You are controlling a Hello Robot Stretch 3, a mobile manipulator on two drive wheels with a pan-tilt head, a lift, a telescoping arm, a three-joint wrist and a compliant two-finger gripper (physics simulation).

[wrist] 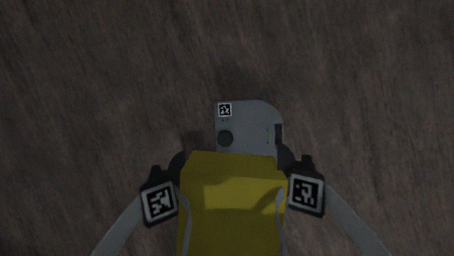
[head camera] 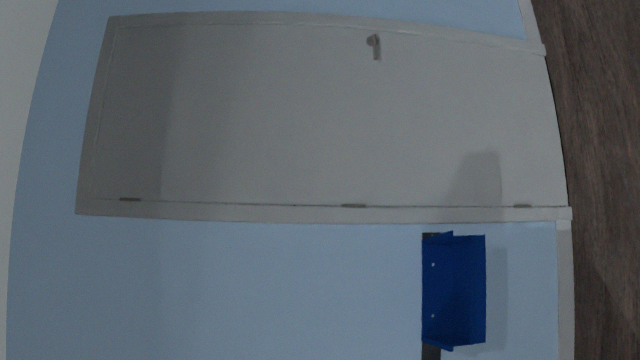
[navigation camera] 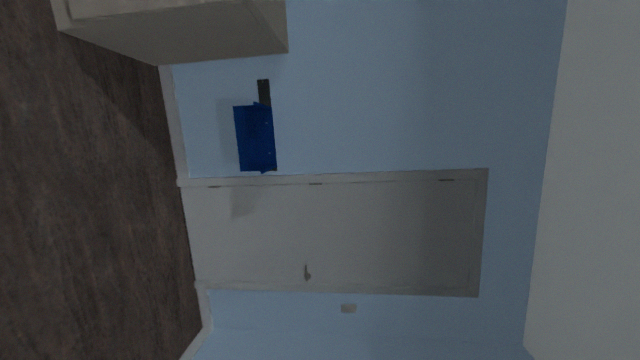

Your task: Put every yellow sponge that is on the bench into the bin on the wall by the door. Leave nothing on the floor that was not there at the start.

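Frame: origin at the robot's base, x back, y right, z up, level; millimetres.
Seen in the pictures: gripper, fingertip midpoint: [wrist: 231,165]; robot's base, link origin: [wrist: 226,133].
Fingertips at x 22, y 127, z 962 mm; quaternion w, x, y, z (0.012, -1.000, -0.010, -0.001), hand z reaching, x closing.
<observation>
Pixels of each thing's top centre, then the offset from my fingertips to it. "spot": a spot on its surface instead. Level surfaces: height alone.
- yellow sponge, surface spot: [wrist: 240,225] spot: dx +4, dy -21, dz +52 mm
- blue bin, top centre: [head camera: 435,312] [navigation camera: 265,125] dx -1420, dy -617, dz -206 mm
- door, surface spot: [head camera: 300,120] spot: dx -1730, dy +48, dz +260 mm
- dark strip, surface spot: [head camera: 431,351] spot: dx -1507, dy -814, dz -244 mm
- dark wood floor, surface height: dz -962 mm
In the wrist view my gripper [wrist: 231,165] is shut on a yellow sponge [wrist: 240,225], which sits between the two fingers above the floor. The blue bin [head camera: 462,290] [navigation camera: 255,137] is fixed to the wall beside the hinge side of the door [head camera: 300,120] [navigation camera: 350,230], lower than the door handle. The head and navigation views are turned sideways. The gripper does not show in those two views, so its distance from the bin cannot be told. No sponge can be made out in the visible part of the bin.
A dark strip [head camera: 431,351] [navigation camera: 264,92] runs on the wall behind the bin. A pale cabinet [navigation camera: 215,37] stands against the wall on the bin's side away from the door. My grey base [wrist: 250,122] shows below the gripper on the dark wood floor [wrist: 100,75] [navigation camera: 75,225].
</observation>
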